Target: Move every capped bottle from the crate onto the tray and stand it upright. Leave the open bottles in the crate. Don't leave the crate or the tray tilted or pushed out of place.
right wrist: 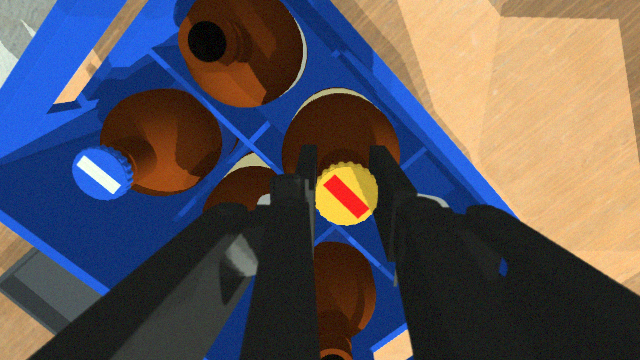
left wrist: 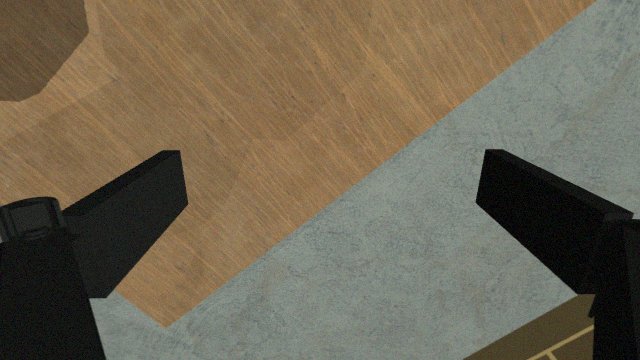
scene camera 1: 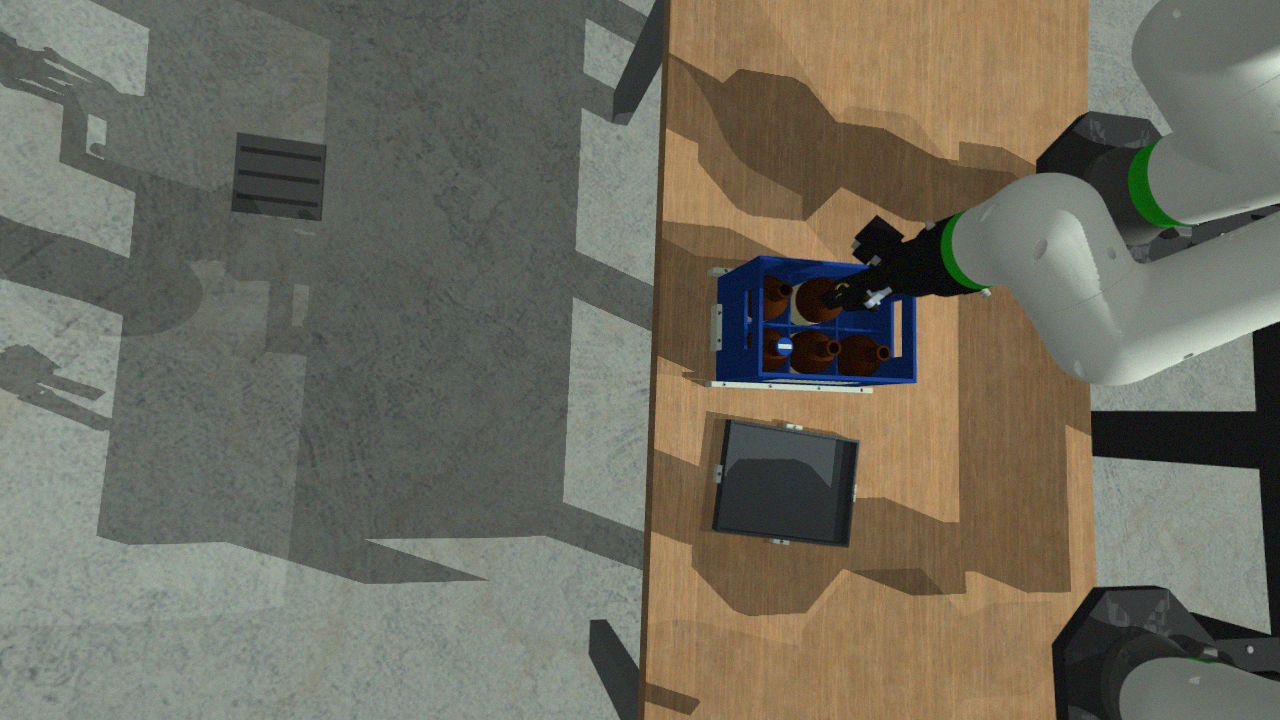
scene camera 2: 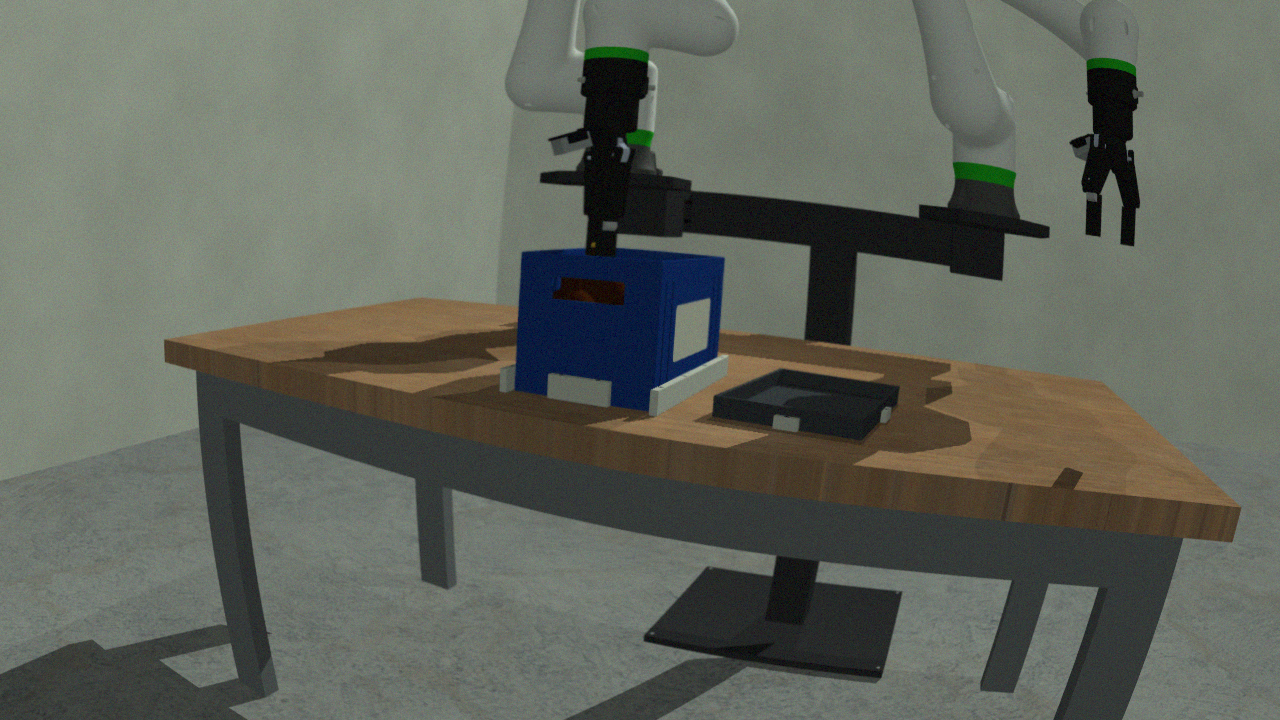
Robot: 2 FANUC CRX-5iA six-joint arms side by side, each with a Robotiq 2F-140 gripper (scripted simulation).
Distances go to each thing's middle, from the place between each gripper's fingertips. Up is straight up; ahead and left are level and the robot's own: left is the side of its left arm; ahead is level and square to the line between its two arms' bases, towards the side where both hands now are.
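Yellow-capped bottle [scene camera 1: 807, 309]: 7 cm below my right hand. Blue crate [scene camera 2: 669, 325]: 10 cm below my right hand, 4 cm to the left of it. Blue-capped bottle [scene camera 1: 776, 348]: 10 cm below my right hand, 9 cm ahead of it, 9 cm to the left of it. Brown bottle [scene camera 1: 776, 293]: 10 cm below my right hand, 9 cm ahead of it.
Dark tray [scene camera 1: 779, 483]: far below my left hand [scene camera 2: 1110, 240], far to the right of it, a fair way ahead of it. Blue crate: 22 cm below my left hand, 20 cm ahead of it, 74 cm to the right of it. Blue-capped bottle: 21 cm below my left hand, 28 cm ahead of it, 70 cm to the right of it. Yellow-capped bottle: 19 cm below my left hand, 19 cm ahead of it, 78 cm to the right of it.
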